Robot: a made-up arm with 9 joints.
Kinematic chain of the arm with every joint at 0, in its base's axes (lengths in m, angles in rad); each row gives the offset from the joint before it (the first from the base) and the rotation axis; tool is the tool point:
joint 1: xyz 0 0 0.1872 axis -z
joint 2: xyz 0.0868 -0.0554 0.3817 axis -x
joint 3: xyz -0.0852 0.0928 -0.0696 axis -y
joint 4: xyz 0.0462 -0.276 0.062 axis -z
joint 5: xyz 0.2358 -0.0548 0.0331 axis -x
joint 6: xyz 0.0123 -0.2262 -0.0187 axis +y
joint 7: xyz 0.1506 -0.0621 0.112 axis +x
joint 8: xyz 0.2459 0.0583 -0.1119 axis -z
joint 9: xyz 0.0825 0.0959 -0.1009 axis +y
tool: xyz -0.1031 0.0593 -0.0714
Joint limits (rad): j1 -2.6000..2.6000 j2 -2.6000..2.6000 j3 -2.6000..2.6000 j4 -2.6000..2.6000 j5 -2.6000..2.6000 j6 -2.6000..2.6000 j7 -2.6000..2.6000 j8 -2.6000..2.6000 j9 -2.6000..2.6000
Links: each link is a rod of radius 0.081 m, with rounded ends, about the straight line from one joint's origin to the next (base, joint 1, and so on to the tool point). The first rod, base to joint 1, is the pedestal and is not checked.
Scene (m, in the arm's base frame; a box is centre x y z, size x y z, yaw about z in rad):
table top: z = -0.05
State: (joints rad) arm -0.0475 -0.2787 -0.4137 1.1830 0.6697 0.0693 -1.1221 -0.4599 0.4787
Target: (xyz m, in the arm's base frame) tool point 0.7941 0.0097 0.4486
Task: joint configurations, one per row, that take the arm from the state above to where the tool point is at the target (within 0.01 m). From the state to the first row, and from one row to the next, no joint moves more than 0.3 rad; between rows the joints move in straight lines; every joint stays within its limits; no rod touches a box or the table.
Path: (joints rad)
1: -0.2139 -0.2850 -0.3925 0.9511 0.7612 -0.0756 -0.9500 -0.4847 0.5729
2: -0.3802 -0.2913 -0.3713 0.7191 0.8527 -0.2204 -0.7780 -0.5095 0.6670
3: -0.5466 -0.2975 -0.3501 0.4872 0.9443 -0.3653 -0.6059 -0.5343 0.7612
4: -0.7130 -0.3038 -0.3288 0.2553 1.0358 -0.5101 -0.4338 -0.5592 0.8554

